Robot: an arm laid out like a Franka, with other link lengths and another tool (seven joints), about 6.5 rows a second.
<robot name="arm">
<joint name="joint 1" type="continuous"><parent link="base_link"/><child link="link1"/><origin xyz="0 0 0.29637"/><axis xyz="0 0 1"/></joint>
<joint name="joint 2" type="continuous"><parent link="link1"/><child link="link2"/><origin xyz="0 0 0"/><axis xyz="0 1 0"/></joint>
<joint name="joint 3" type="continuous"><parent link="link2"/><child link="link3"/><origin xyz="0 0 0.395"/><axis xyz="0 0 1"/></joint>
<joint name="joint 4" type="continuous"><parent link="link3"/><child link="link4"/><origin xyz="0.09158 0 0"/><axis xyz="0 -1 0"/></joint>
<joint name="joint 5" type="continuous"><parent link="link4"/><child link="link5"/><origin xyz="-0.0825 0 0.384"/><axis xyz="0 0 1"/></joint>
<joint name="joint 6" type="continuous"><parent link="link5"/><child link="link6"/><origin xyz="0 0 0"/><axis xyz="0 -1 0"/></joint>
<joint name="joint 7" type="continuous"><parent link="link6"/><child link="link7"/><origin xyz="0.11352 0 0"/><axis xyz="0 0 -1"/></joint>
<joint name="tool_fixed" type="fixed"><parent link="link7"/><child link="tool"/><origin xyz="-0.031 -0.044 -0.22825" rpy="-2.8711 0 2.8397"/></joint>
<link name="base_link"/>
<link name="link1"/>
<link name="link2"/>
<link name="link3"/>
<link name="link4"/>
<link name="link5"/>
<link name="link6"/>
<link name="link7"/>
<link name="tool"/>
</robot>
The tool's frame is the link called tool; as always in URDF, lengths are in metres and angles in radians. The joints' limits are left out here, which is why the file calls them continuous.
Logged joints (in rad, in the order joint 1, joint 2, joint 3, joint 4, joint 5, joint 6, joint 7), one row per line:
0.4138 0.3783 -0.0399 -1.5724 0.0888 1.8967 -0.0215
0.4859 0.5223 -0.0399 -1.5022 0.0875 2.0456 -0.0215
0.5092 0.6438 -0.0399 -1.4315 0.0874 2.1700 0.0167
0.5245 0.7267 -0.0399 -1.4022 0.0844 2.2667 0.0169
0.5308 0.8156 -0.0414 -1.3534 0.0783 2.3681 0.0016
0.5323 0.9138 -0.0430 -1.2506 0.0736 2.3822 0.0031
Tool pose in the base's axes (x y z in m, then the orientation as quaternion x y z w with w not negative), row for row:
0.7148 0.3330 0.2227 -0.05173 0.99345 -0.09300 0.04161
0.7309 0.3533 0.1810 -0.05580 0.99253 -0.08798 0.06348
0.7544 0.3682 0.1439 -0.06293 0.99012 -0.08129 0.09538
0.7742 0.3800 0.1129 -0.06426 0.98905 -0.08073 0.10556
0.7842 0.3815 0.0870 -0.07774 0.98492 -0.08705 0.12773
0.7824 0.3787 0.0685 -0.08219 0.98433 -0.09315 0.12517
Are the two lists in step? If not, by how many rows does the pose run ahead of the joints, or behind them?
The pose runs 2 rows ahead of the joints: the pose in row i belongs to the joints in row i + 2.
